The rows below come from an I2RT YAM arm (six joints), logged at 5 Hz.
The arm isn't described. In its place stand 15 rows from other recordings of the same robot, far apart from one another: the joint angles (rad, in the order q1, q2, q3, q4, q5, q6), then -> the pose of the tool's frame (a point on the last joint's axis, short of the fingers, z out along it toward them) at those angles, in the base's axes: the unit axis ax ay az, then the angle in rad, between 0 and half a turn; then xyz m.
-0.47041 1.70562 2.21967 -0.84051 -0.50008 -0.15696 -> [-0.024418 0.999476 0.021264 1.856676 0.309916 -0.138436 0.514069]
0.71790 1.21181 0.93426 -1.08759 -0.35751 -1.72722 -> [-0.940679 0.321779 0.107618 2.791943 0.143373 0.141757 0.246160]
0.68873 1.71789 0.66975 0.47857 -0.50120 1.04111 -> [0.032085 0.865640 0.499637 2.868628 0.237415 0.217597 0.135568]
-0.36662 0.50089 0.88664 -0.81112 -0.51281 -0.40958 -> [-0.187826 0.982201 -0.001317 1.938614 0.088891 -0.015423 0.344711]
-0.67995 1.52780 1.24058 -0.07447 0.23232 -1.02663 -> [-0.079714 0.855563 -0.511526 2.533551 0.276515 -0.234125 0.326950]
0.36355 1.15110 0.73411 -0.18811 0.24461 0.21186 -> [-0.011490 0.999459 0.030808 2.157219 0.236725 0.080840 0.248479]
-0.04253 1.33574 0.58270 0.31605 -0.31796 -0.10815 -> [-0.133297 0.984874 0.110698 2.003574 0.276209 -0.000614 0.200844]
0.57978 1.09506 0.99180 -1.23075 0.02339 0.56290 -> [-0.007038 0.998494 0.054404 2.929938 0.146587 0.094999 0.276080]
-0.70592 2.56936 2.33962 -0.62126 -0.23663 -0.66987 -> [-0.026388 0.989026 -0.145364 2.447060 0.435971 -0.360681 0.177425]
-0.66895 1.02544 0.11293 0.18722 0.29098 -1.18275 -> [-0.173407 0.896453 -0.407803 2.863950 0.120198 -0.108041 0.110397]
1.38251 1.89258 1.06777 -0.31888 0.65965 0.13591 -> [-0.519476 0.848813 -0.098294 2.397930 0.088093 0.345767 0.131784]
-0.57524 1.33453 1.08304 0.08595 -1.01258 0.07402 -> [-0.109411 0.952572 0.283963 1.754472 0.269836 -0.138970 0.352011]
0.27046 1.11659 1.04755 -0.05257 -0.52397 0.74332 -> [0.002832 0.839888 0.542753 2.173043 0.242681 0.085768 0.380974]
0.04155 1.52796 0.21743 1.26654 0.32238 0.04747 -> [0.155587 0.980796 -0.117613 1.627148 0.237646 -0.001409 0.151212]
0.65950 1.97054 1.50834 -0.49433 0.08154 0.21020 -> [-0.209161 0.973142 0.096163 2.552450 0.343100 0.262339 0.211675]
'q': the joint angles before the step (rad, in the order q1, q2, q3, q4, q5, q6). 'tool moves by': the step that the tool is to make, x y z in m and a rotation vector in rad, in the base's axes. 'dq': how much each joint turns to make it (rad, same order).
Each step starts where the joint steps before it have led.
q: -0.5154 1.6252 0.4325 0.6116 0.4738 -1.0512
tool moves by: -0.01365 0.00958 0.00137 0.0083 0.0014 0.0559
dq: 0.0000 -0.0713 -0.0656 0.0010 -0.0504 -0.0278
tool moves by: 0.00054 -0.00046 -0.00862 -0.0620 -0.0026 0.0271
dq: 0.0000 0.0709 -0.0294 0.1599 0.0041 -0.0649
